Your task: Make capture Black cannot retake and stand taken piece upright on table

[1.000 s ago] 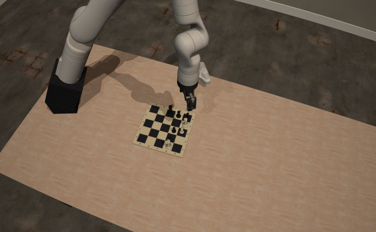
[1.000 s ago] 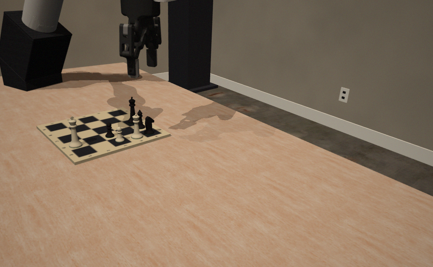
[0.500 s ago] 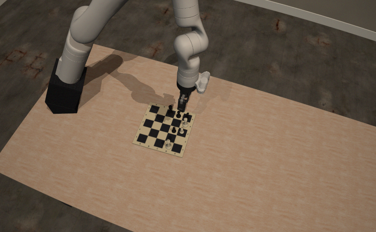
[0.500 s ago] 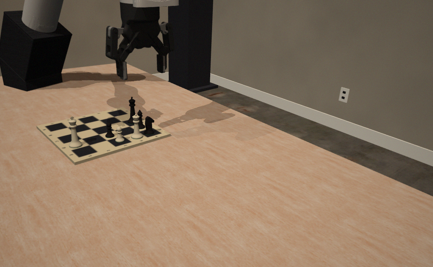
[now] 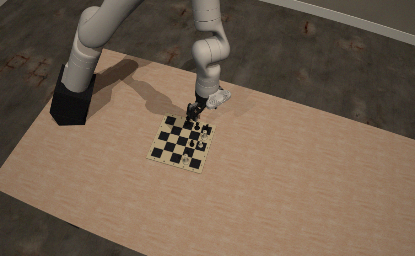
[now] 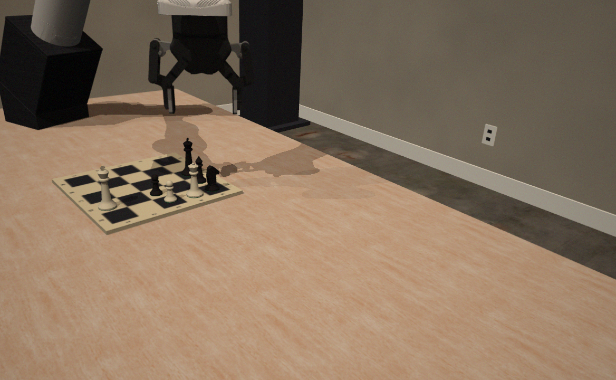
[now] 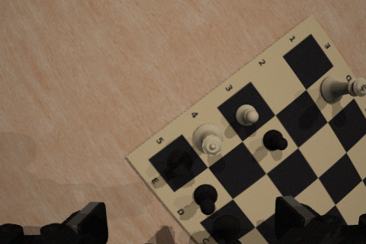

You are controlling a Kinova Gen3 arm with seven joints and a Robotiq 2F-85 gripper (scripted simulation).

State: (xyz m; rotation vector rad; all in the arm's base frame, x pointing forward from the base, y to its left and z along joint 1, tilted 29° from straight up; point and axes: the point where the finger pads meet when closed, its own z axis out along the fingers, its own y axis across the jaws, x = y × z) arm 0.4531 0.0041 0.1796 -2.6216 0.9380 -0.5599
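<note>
Now: the white queen 10 cm below my hand, 3 cm to the right of it and 1 cm ahead of it. From my hand the other things lie so: black pawn 11 cm below, 7 cm to the right, 3 cm behind; then white pawn 11 cm below, 7 cm to the right; then black king 10 cm below, 7 cm behind, 1 cm to the left.
</note>
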